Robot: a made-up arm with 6 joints.
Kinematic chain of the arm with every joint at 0, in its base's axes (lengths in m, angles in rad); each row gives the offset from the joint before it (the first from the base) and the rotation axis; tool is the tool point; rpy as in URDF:
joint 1: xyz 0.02 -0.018 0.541 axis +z
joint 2: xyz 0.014 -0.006 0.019 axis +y
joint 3: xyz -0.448 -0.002 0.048 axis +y
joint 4: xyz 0.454 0.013 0.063 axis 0.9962 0 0.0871
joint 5: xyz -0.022 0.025 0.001 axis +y
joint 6: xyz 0.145 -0.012 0.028 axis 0.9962 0 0.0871
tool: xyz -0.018 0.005 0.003 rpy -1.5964 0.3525 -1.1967
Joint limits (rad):
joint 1: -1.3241..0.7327
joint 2: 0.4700..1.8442
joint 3: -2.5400..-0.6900
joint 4: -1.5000..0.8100
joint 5: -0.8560..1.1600
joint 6: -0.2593..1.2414
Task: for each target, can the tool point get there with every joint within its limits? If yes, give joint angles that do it. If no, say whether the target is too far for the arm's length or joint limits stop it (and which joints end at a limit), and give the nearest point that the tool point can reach.
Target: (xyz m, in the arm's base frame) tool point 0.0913 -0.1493 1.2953
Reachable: yes | joints -1.0838 0.7995 -1.4788 -0.4153 0.4530 1.0937
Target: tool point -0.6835 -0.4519 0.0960
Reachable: no: joint limits stop it (at a limit: joint 1, joint 2, joint 3, joint 5, joint 6) | nearest point 0.0275 -0.4312 0.5245 | short by 0.830 m
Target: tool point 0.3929 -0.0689 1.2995
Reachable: yes | joints -0.1678 1.2823 -1.9097 -0.0893 0.9441 0.5178
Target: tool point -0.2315 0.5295 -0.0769
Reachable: no: joint limits stop it (at a limit: joint 1, joint 2, joint 3, joint 5) | nearest point 0.2464 0.2994 0.5105 | short by 0.791 m
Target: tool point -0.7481 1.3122 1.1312
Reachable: no: too far | nearest point -0.3593 0.6389 1.1510 | short by 0.778 m
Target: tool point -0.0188 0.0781 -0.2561
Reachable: no: joint limits stop it (at a limit: joint 1, joint 2, joint 3) | nearest point 0.2772 0.2370 0.4889 | short by 0.817 m
